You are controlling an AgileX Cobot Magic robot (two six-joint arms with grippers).
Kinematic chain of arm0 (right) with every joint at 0, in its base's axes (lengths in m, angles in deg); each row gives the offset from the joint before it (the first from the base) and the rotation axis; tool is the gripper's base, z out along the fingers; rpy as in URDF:
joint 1: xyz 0 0 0.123 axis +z
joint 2: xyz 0 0 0 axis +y
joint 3: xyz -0.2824 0 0.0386 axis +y
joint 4: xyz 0.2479 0 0.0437 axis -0.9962 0 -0.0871
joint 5: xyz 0 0 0 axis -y
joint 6: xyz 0.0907 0 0.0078 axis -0.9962 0 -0.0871
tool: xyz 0 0 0 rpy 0 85 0
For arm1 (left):
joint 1: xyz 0 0 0.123 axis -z
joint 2: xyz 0 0 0 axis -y
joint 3: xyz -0.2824 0 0.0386 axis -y
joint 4: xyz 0.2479 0 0.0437 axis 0.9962 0 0.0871
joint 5: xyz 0 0 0 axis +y
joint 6: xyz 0.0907 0 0.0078 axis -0.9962 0 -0.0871
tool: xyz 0 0 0 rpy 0 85 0
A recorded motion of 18 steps. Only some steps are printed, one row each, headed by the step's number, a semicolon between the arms.
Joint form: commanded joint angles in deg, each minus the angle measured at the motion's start. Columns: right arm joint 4, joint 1, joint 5, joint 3, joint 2, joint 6; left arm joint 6, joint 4, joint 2, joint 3, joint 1, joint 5.
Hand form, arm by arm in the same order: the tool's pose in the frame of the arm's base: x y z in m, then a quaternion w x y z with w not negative. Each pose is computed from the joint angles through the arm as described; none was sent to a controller.
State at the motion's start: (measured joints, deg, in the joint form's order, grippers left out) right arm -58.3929 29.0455 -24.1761 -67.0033 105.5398 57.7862; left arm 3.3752 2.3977 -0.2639 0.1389 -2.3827 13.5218
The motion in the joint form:
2: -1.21 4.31 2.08 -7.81 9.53 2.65; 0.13 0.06 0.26 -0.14 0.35 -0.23
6: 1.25 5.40 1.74 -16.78 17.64 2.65; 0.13 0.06 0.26 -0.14 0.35 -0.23
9: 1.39 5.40 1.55 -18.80 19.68 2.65; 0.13 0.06 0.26 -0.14 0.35 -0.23
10: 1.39 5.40 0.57 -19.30 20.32 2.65; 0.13 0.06 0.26 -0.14 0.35 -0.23
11: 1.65 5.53 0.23 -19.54 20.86 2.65; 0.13 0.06 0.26 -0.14 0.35 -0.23
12: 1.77 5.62 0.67 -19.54 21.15 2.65; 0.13 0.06 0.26 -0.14 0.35 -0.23
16: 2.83 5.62 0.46 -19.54 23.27 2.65; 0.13 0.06 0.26 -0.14 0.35 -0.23
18: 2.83 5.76 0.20 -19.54 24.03 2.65; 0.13 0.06 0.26 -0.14 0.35 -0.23
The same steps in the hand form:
2: 0.3436 0.2617 0.1727 0.30942 -0.34193 0.85335 0.24316; 0.0555 0.0029 0.1920 0.65412 -0.02399 0.75596 0.00898
6: 0.3668 0.2871 0.1515 0.31195 -0.36865 0.84297 0.23703; 0.0555 0.0029 0.1920 0.65412 -0.02399 0.75596 0.00898
9: 0.3727 0.2913 0.1445 0.31058 -0.37027 0.84272 0.23722; 0.0555 0.0029 0.1920 0.65412 -0.02399 0.75596 0.00898
10: 0.3727 0.2929 0.1414 0.30315 -0.37353 0.84270 0.24171; 0.0555 0.0029 0.1920 0.65412 -0.02399 0.75596 0.00898
11: 0.3723 0.2943 0.1379 0.29830 -0.37735 0.84267 0.24193; 0.0555 0.0029 0.1920 0.65412 -0.02399 0.75596 0.00898
12: 0.3726 0.2946 0.1355 0.29867 -0.37732 0.84338 0.23904; 0.0555 0.0029 0.1920 0.65412 -0.02399 0.75596 0.00898
16: 0.3723 0.2943 0.1175 0.28038 -0.38486 0.84828 0.23171; 0.0555 0.0029 0.1920 0.65412 -0.02399 0.75596 0.00898
18: 0.3711 0.2953 0.1112 0.27230 -0.38648 0.85004 0.23219; 0.0555 0.0029 0.1920 0.65412 -0.02399 0.75596 0.00898

